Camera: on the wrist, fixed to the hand. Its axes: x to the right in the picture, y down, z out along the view.
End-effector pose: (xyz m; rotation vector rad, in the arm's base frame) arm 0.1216 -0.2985 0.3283 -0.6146 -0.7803 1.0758
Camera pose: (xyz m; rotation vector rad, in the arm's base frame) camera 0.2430 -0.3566 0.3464 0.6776 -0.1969 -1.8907
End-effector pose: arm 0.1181 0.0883 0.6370 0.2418 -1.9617 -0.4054
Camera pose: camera 0.2068 -0.0127 0.6179 -2.6520 -0.7477 1.4277
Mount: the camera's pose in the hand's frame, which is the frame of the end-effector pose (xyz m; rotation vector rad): -0.0174 -0.0992 -0.0910 -0.1156 -0.6458 2.9832
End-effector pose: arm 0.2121 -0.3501 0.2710 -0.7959 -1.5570 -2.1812
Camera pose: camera 0.1469 -0.4028 0.1642 -1.6400 0.5550 0.3960
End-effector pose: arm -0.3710 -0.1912 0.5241 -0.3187 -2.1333 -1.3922
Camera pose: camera -0.3751 -0.3137 0.4657 -2.3434 0.1072 0.6453
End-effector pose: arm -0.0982 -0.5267 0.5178 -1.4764 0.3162 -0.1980
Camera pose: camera -0.1383 -0.6157 0.6121 0.1876 1.4851 2.4755
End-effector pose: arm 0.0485 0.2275 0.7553 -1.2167 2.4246 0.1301
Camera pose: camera 0.1056 0.1555 0.8552 2.4222 1.2161 0.9687
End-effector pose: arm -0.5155 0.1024 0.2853 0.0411 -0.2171 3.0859
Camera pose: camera -0.4953 0.2125 0.2085 -0.2850 0.1181 -0.1231
